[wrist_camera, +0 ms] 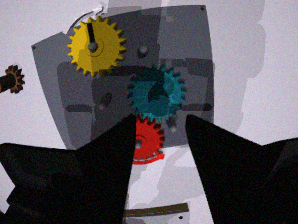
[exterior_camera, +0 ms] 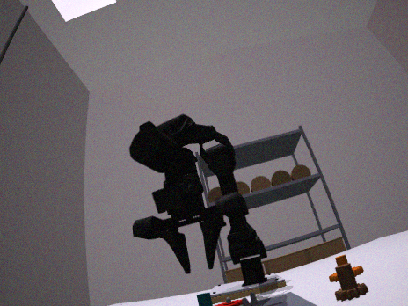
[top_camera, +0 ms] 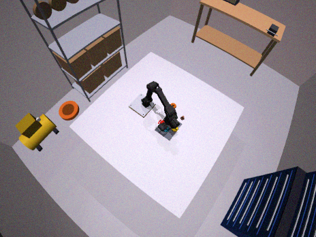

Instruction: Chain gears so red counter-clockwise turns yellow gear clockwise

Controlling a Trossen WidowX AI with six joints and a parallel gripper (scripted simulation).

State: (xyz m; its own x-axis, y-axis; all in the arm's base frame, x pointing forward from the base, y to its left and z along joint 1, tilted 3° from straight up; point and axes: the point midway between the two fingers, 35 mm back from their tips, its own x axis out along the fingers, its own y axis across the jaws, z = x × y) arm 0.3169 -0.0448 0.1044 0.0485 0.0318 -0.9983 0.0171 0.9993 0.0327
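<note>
Right now the teal gear is 6 cm below my gripper tip. From my gripper tip the other things lie so: brown gear 20 cm to the left, 7 cm below, 3 cm ahead; then red gear 7 cm below, 6 cm behind, 2 cm to the left; then yellow gear 7 cm below, 6 cm to the left, 5 cm ahead.
</note>
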